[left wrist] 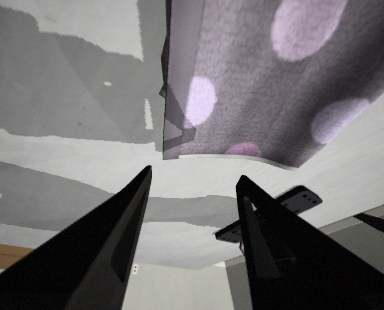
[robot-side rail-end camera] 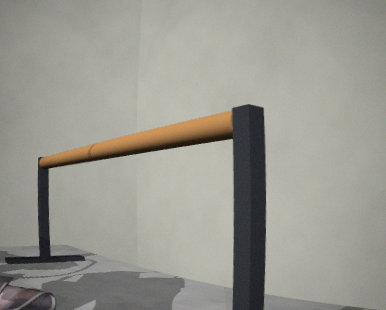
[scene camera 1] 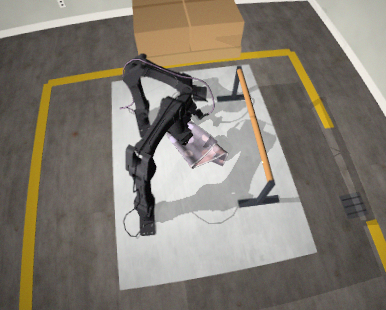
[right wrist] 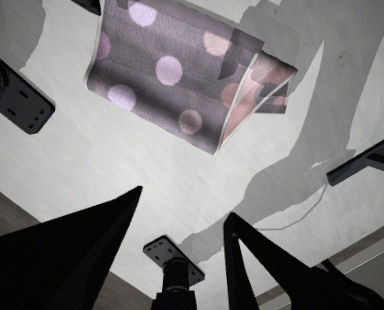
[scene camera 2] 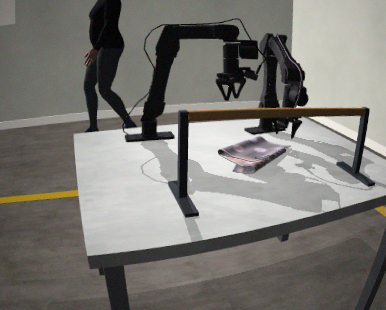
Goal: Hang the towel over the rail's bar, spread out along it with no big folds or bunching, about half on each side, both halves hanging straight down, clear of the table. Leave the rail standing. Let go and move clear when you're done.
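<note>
The dark towel with pale dots (scene camera 1: 202, 145) (scene camera 2: 257, 151) (robot-side rail-end camera: 22, 299) (left wrist: 240, 75) (right wrist: 160, 65) lies folded on the table, pinkish flaps showing at one end. The rail's orange bar (scene camera 1: 256, 125) (scene camera 2: 275, 113) (robot-side rail-end camera: 150, 139) is bare and the rail stands upright. My left gripper (scene camera 2: 286, 134) (left wrist: 196, 176) is open and empty, low beside the towel's right end in scene camera 2; whether it touches is unclear. My right gripper (scene camera 2: 231, 97) (right wrist: 186, 206) is open and empty, high above the table on the arm-base side of the towel. In scene camera 1, the arms partly hide the towel.
The rail's dark feet (scene camera 1: 258, 201) (scene camera 2: 183, 199) (robot-side rail-end camera: 45, 259) rest on the white table (scene camera 1: 215, 260) (scene camera 2: 130, 225). The arms cross closely in scene camera 1. Cardboard boxes (scene camera 1: 187, 30) stand beyond the table. A person (scene camera 2: 106, 47) stands behind the arms.
</note>
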